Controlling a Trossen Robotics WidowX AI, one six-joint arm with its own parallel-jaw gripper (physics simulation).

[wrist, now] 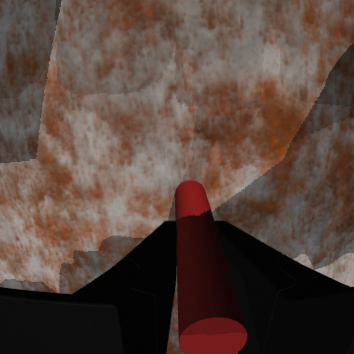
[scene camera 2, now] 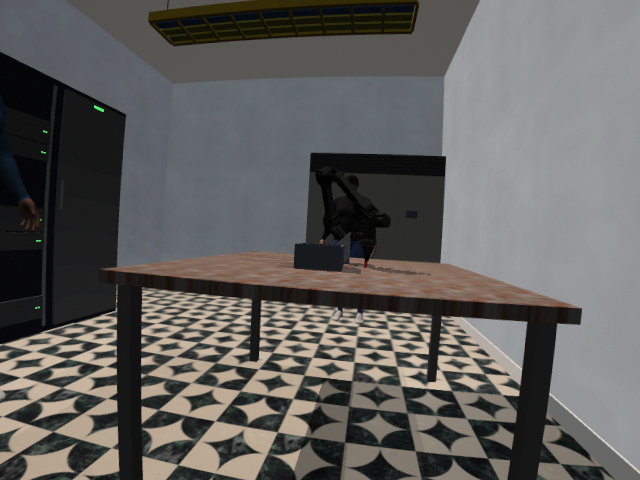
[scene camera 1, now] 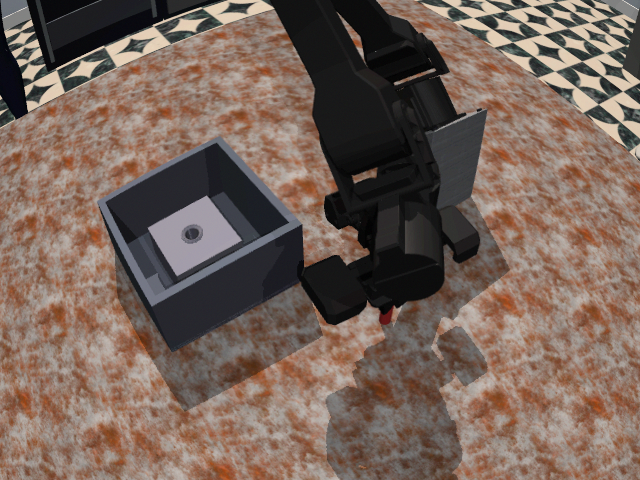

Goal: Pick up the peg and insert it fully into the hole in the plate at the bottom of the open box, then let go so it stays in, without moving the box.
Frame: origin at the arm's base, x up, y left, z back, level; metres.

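Seen in the pictures: gripper, fingertip midpoint: [wrist: 194, 231] [scene camera 2: 366, 261] [scene camera 1: 389, 308]; arm's base, origin of the base link: [scene camera 2: 342, 238] [scene camera 1: 437, 125].
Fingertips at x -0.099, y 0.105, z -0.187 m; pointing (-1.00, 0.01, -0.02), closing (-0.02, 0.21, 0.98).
Pixels of each thing's top centre, then the offset from my fingertips to it. "pt": a spot on its surface instead. Level surfaces: height alone.
- red peg, middle of its top: [wrist: 210, 340] [scene camera 1: 392, 278] [scene camera 2: 366, 250] dx +0.052, dy -0.004, dz +0.001 m
- open dark grey box, middle of its top: [scene camera 1: 186, 210] [scene camera 2: 321, 244] dx +0.070, dy -0.212, dz -0.115 m
- pale square plate, middle of its top: [scene camera 1: 191, 232] dx +0.033, dy -0.212, dz -0.115 m
- round hole, surface spot: [scene camera 1: 192, 234] pt dx +0.018, dy -0.221, dz -0.112 m
- table, its level: dx -0.028 m
The red peg [scene camera 1: 385, 316] [scene camera 2: 365, 264] [wrist: 192, 200] stands upright with its lower end at the table top, to the right of the box in scene camera 1. My gripper [scene camera 1: 391, 305] [scene camera 2: 366, 256] [wrist: 194, 231] points down and is shut on the peg, with a dark finger on each side of it in the wrist view. The fingers are largely hidden behind the gripper body in scene camera 1. The open dark grey box [scene camera 1: 232, 297] [scene camera 2: 318, 257] holds a pale square plate [scene camera 1: 214, 222] at its bottom. The round hole [scene camera 1: 192, 234] near the plate's middle is unfilled.
An upright grey metal panel [scene camera 1: 460, 160] stands on the table [scene camera 1: 67, 361] [scene camera 2: 232, 269], behind and to the right of the gripper in scene camera 1. The box's raised walls stand between the peg and the plate. A person [scene camera 2: 352, 198] stands behind the table.
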